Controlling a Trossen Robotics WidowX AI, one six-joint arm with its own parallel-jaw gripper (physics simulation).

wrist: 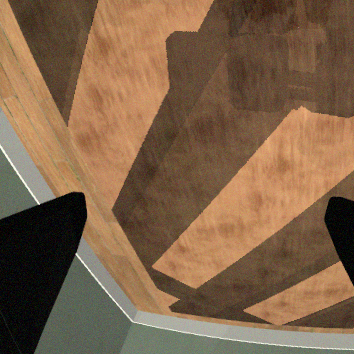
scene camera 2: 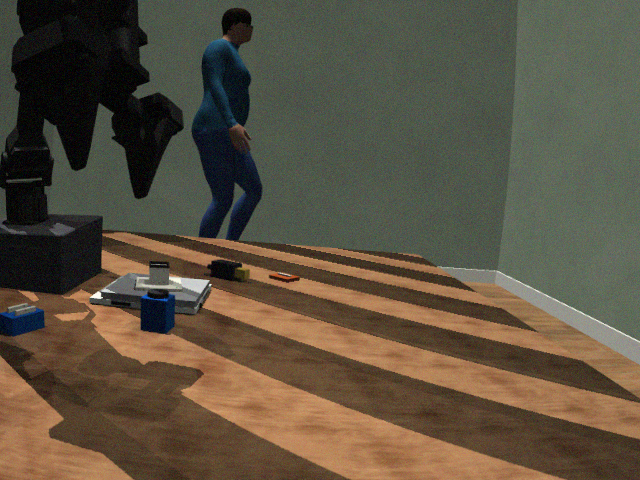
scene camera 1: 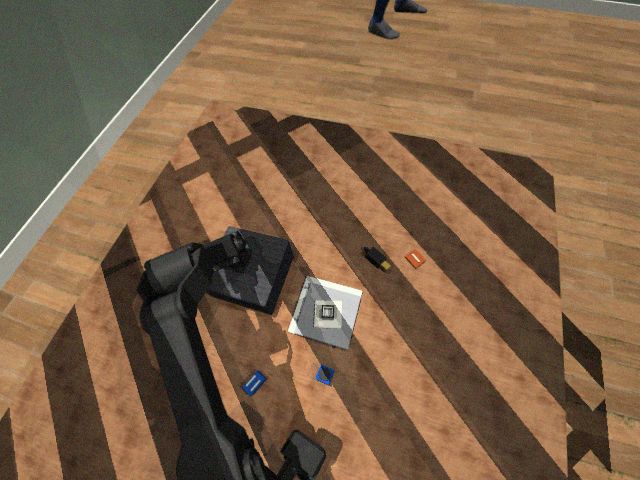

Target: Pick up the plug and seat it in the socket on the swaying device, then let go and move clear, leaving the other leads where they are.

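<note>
A black plug with a yellow tip (scene camera 1: 376, 258) (scene camera 2: 226, 269) lies on its side on the table. The grey and white device (scene camera 1: 352, 301) (scene camera 2: 195, 299) lies between it and the blue pieces, with a square upright socket (scene camera 1: 328, 311) (scene camera 2: 159, 273) at its middle. The socket's mouth faces up and shows no plug in it. My gripper (scene camera 2: 108, 181) (wrist: 209, 207) is open and empty, high above the table, with its fingers pointing down. Plug and device do not show in the wrist view.
A blue block with a round dark top (scene camera 1: 325, 374) (scene camera 2: 157, 313) stands near the device. A blue block with two pale bars (scene camera 1: 253, 383) (scene camera 2: 21, 320) is farther left. An orange flat piece (scene camera 1: 415, 258) (scene camera 2: 284, 277) lies beyond the plug. The arm's base stands on a dark box (scene camera 1: 281, 276) (scene camera 2: 77, 253).
</note>
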